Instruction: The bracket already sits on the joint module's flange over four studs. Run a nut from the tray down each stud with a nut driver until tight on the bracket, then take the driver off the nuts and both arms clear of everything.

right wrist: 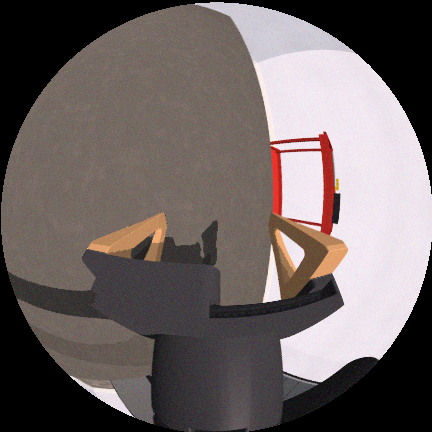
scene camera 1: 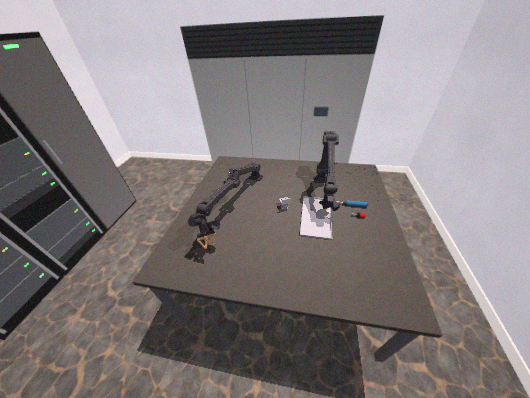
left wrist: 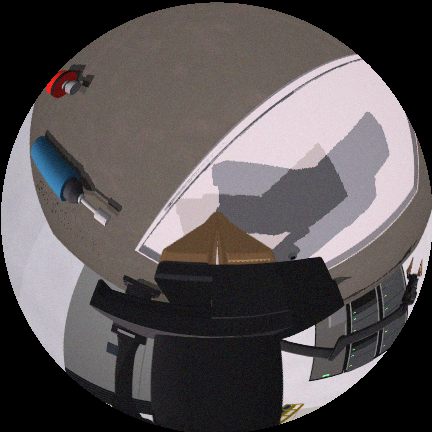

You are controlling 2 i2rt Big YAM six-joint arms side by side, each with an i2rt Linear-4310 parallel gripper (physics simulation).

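Places are measured from the left arm's base along level axes (x ahead, y left, z up), in millimetres.
Pixels of known places: left gripper, fingertip midpoint: (scene camera 1: pixel 325 209) (left wrist: pixel 216 217); right gripper, fingertip midpoint: (right wrist: pixel 217 218) (scene camera 1: pixel 209 246); left arm's base, link origin: (scene camera 1: pixel 320 180) (left wrist: pixel 140 285); right arm's base, link origin: (scene camera 1: pixel 255 177).
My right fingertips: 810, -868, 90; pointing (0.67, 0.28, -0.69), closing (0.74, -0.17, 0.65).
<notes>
Ahead of a thing's pixels: the offset from my right fingertips to its top centre, as dx, dy, dz. "pt": to the spot under its first point. Level surfaces: height alone.
The white tray {-334, +743, -74} (scene camera 1: pixel 316 231) (left wrist: pixel 345 85) lies in the middle right of the table. A small dark round piece, apparently a nut {-406, +719, -80} (left wrist: pixel 293 256), shows on it beside my left fingers. My left gripper (scene camera 1: pixel 327 205) (left wrist: pixel 216 217) is shut low over the tray, fingertips together, with nothing visible between them. The blue-handled nut driver {pt -429, +1076, -61} (scene camera 1: pixel 356 204) (left wrist: pixel 52 165) and a short red-handled driver {-325, +1060, -55} (scene camera 1: pixel 361 215) (left wrist: pixel 62 84) lie to the right of the tray in the scene view. The small pale joint module (scene camera 1: pixel 284 202) stands left of the tray; its studs are too small to tell. My right gripper (scene camera 1: pixel 205 241) (right wrist: pixel 217 218) is open and empty.
My right arm (scene camera 1: pixel 220 192) stretches along the left part of the dark table {dz -89} (scene camera 1: pixel 260 270). A server rack (scene camera 1: pixel 75 115) stands at the left, with grey cabinets (scene camera 1: pixel 275 100) behind the table. A red frame (right wrist: pixel 327 185) stands beyond the table edge in the right wrist view.
</notes>
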